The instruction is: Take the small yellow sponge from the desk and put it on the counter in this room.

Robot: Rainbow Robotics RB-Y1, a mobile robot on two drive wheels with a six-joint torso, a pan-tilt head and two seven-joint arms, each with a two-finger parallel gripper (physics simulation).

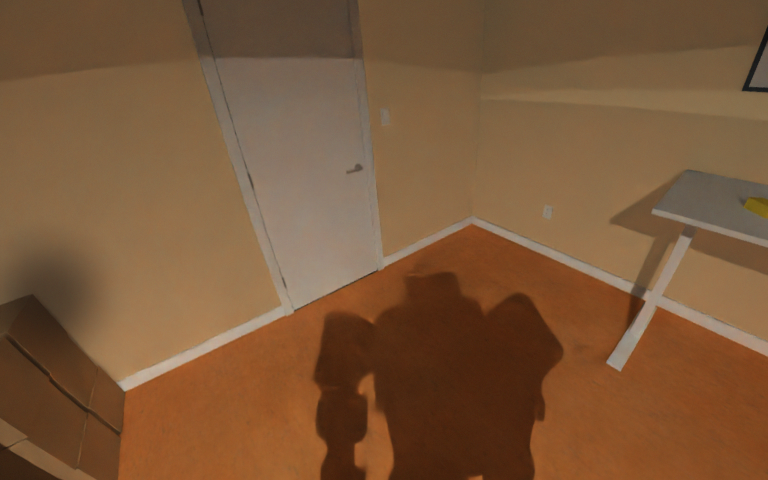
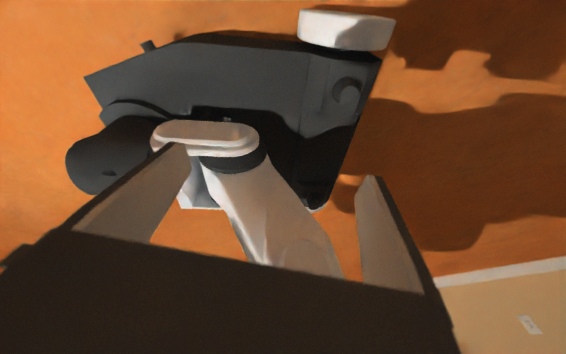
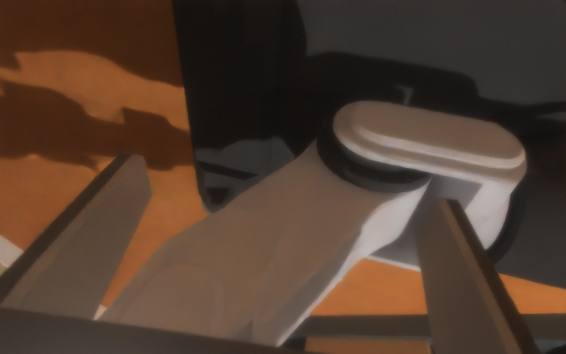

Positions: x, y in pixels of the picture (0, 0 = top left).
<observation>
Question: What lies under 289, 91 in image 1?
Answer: A white door.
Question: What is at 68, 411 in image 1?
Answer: A tall box.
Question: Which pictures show my right gripper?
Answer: Image 3 only.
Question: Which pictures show my left gripper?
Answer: Image 2 only.
</observation>
